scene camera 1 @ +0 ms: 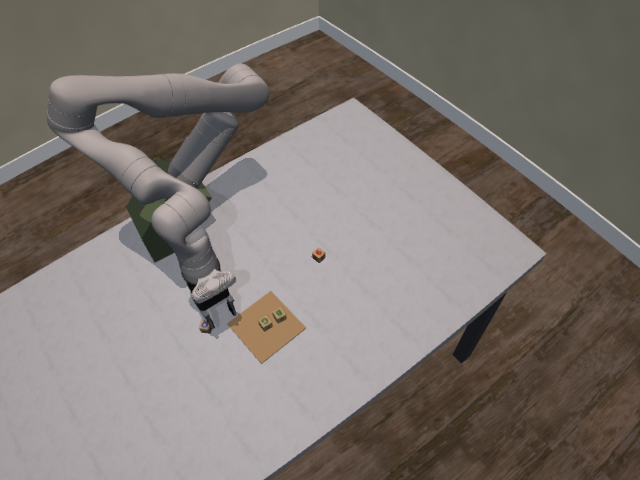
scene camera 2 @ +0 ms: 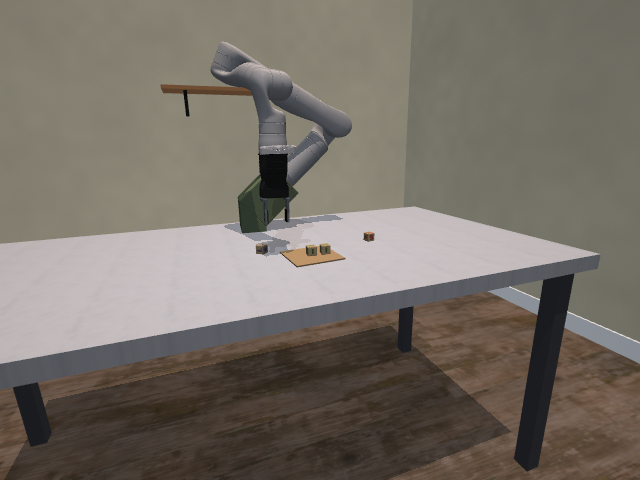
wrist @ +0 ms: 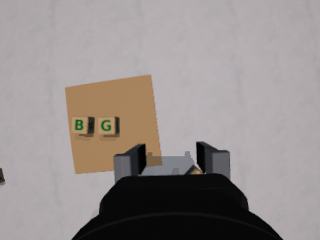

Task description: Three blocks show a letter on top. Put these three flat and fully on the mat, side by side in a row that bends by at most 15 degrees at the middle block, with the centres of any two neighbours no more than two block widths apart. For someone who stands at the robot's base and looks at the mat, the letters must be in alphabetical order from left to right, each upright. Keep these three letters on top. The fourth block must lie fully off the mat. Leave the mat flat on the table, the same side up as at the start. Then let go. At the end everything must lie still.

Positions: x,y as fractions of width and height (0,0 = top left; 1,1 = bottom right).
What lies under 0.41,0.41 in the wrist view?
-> A mat.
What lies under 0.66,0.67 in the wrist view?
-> My gripper.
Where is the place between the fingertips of my gripper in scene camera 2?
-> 0.43,0.46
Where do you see a mat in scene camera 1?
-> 0.41,0.72
